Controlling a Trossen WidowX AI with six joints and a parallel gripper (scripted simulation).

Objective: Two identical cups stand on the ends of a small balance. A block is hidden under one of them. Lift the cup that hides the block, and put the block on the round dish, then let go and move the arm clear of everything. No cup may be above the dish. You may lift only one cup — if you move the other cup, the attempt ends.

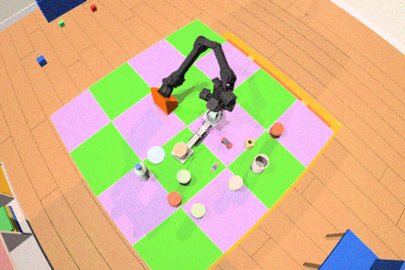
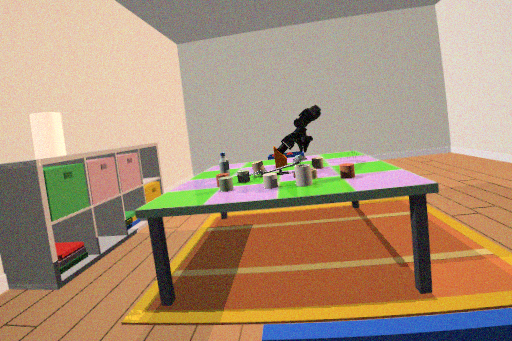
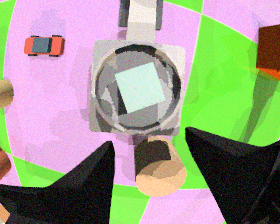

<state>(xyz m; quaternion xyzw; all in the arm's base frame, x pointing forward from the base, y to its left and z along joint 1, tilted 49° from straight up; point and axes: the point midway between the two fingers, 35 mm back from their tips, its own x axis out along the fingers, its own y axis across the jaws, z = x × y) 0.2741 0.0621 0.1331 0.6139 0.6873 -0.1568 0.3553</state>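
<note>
My gripper tip is 1 cm short of the grey block, 3 cm to the left of it and 3 cm above it. The rest, counted from my gripper tip: toy car (16 cm ahead, 7 cm to the right, 10 cm below); then tan cup (4 cm behind, 11 cm to the left, 8 cm below); then small grey balance (2 cm ahead, 15 cm to the right, 9 cm below).
</note>
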